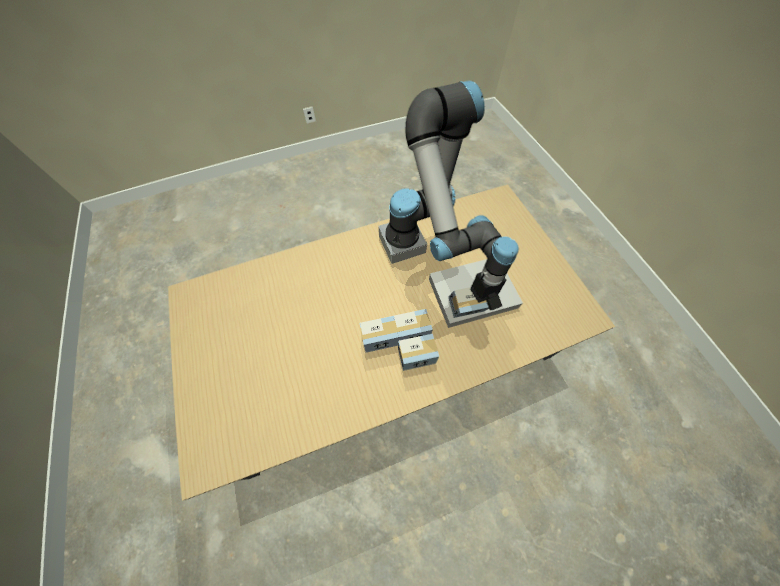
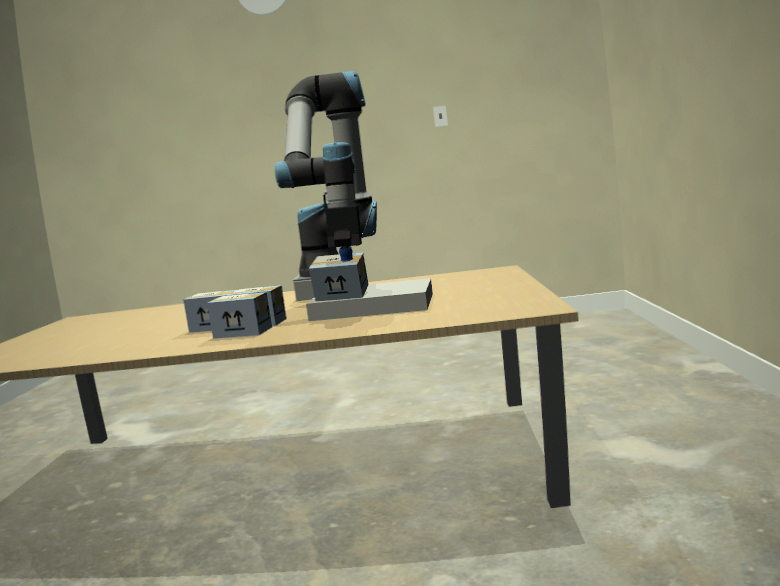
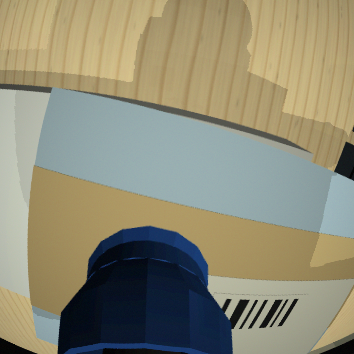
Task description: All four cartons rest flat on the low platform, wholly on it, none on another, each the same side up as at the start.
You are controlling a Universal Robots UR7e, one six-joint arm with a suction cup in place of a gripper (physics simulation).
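Places are measured from the arm's base along level axes (x ahead, y left, z up), in centimetres.
Pixels of known places: hand, tool point: (image 2: pixel 347 263) (image 3: pixel 150 247); arm's base, link origin: (image 1: pixel 402 234).
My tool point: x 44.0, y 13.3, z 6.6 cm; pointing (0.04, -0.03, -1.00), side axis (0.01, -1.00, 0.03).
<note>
For each thing: its top centre in the pictures, then the offset to it from my tool point. Level surfaces: height alone.
- carton, top centre: (image 3: pixel 234 339) (image 2: pixel 336 255) (image 1: pixel 473 294) dx -1.9, dy -2.8, dz +2.3 cm
- low grey platform, top centre: (image 3: pixel 89 246) (image 2: pixel 371 290) (image 1: pixel 475 287) dx -8.6, dy +5.0, dz -9.1 cm
- wooden table, surface height: dz -13.9 cm
A carton (image 1: pixel 465 306) (image 2: pixel 337 284) (image 3: pixel 150 165) stands upright with its label up at the near left corner of the low grey platform (image 1: pixel 447 282) (image 2: pixel 403 289), its base at the platform's top, close to the near edge. My gripper (image 1: pixel 486 299) (image 2: pixel 345 253) (image 3: pixel 147 300), a blue suction cup, is on top of this carton; its contact is partly hidden. Left of the platform, three cartons stand on the table: one (image 1: pixel 373 328) (image 2: pixel 196 313) at the left, one (image 1: pixel 413 321) (image 2: pixel 278 304) beside it, and one (image 1: pixel 413 347) (image 2: pixel 236 316) in front, all label up.
The wooden table (image 1: pixel 271 352) (image 2: pixel 485 296) carries the platform and the arm's base (image 1: pixel 403 247) (image 2: pixel 303 289), which stands behind and left of the platform. The arm reaches over the platform's back part. Grey platform top shows right of and behind the carton under the cup.
</note>
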